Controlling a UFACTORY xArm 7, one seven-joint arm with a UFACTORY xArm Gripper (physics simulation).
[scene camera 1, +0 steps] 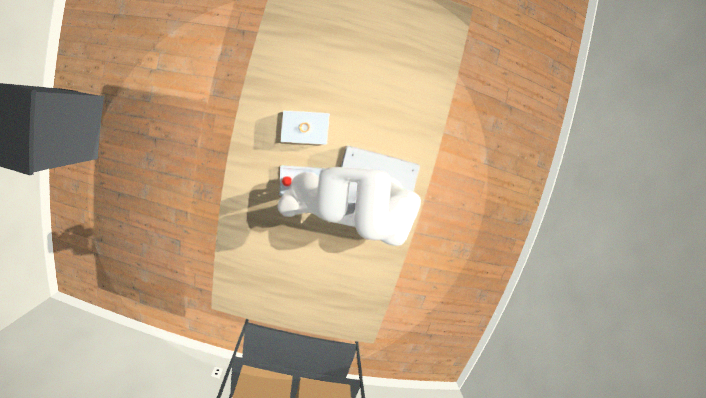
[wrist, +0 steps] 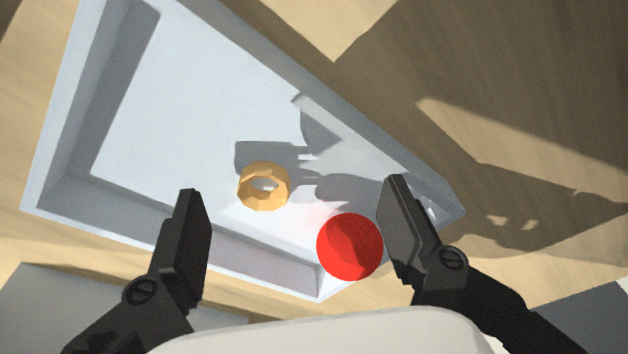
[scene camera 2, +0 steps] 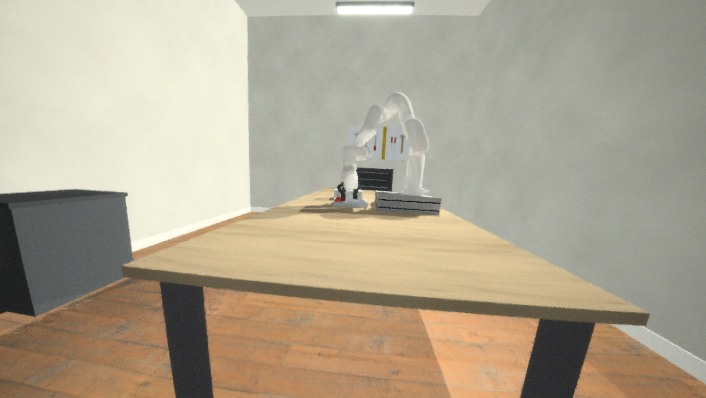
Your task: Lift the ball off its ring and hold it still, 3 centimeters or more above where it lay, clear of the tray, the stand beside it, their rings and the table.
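Frame: origin at the arm's base, x right, y ahead, z up, level; metres.
Seen in the pictures: gripper, fingertip midpoint: [wrist: 295, 201] [scene camera 2: 349, 200]; arm's base, link origin: [scene camera 2: 412, 194].
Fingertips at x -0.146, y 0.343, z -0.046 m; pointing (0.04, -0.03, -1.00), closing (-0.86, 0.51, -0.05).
Pixels of each thing's top centre, then the offset from my fingertips to it. "spot": a spot on its surface instead. Level surfaces: height alone.
- red ball, top centre: [wrist: 355, 276] [scene camera 1: 286, 182] [scene camera 2: 339, 197] dx -0.002, dy +0.063, dz +0.012 m
- tray, top centre: [wrist: 262, 212] [scene camera 1: 301, 182] [scene camera 2: 350, 200] dx +0.021, dy +0.002, dz -0.005 m
- tan ring, surface spot: [wrist: 241, 190] spot: dx +0.031, dy -0.006, dz -0.020 m
- table, surface height: dz -0.033 m
The red ball [scene camera 1: 287, 181] [scene camera 2: 338, 199] [wrist: 350, 247] is in the tray [scene camera 1: 300, 167] [scene camera 2: 356, 204] [wrist: 175, 65], near one end. A tan ring [wrist: 241, 190] stands beside it on the tray floor; what is under the ball is hidden. My gripper [scene camera 2: 349, 199] [wrist: 295, 201] is open and empty, low over the tray, fingers pointing down. In the wrist view the ball shows close to the right finger; whether they touch is unclear. In scene camera 1 the arm hides the fingers and part of the tray. The stand [scene camera 1: 317, 136] [wrist: 55, 295] bears another tan ring [scene camera 1: 300, 126].
A grey base plate [scene camera 1: 382, 162] [scene camera 2: 407, 204] lies under the arm's base, beside the tray. The table [scene camera 1: 350, 75] [scene camera 2: 350, 250] carries everything. A dark cabinet [scene camera 1: 65, 130] [scene camera 2: 70, 250] stands on the floor beyond the table's side.
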